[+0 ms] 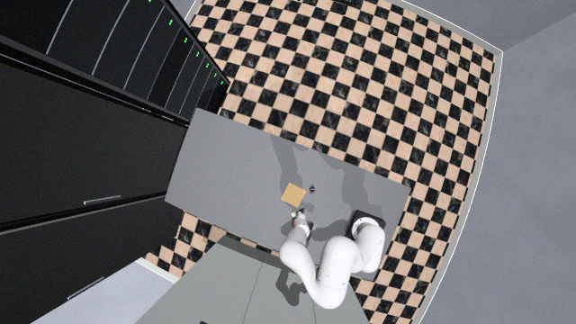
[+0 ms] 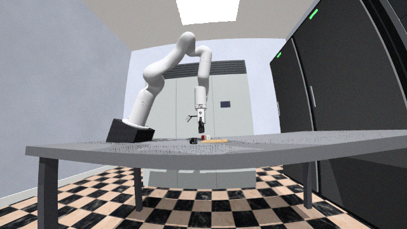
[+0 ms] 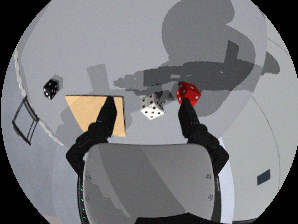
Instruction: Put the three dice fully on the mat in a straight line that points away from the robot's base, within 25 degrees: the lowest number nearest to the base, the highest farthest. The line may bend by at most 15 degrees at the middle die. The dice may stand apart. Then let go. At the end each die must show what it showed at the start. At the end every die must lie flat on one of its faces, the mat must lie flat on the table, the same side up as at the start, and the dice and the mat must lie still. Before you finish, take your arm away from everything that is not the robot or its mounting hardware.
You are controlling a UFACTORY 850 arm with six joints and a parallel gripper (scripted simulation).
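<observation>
The white die lies 4 cm ahead of my hand, 1 cm to the left of it and 5 cm below it. Also, from my hand: tan mat: 8 cm ahead, 12 cm to the right, 6 cm below; red die: 1 cm ahead, 7 cm to the left, 5 cm below; black die: 3 cm behind, 21 cm to the right, 5 cm below.
</observation>
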